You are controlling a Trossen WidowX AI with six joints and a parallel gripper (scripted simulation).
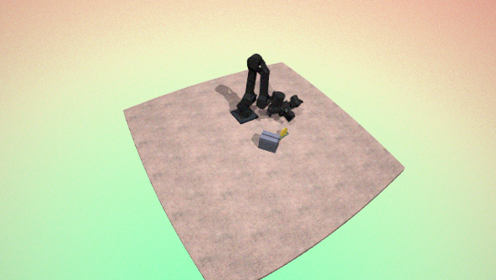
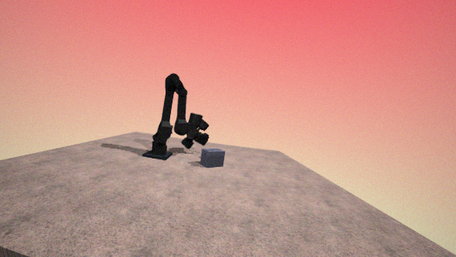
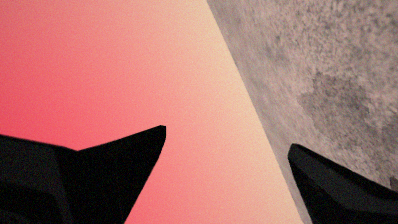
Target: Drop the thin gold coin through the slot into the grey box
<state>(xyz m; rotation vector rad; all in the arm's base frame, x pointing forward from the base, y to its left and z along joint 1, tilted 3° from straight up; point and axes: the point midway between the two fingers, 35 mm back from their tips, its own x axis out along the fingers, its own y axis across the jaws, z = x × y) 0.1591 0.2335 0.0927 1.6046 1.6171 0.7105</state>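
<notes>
Now: the gold coin 90 mm ahead of my gripper tip, 170 mm to the right of it and 70 mm below it.
</notes>
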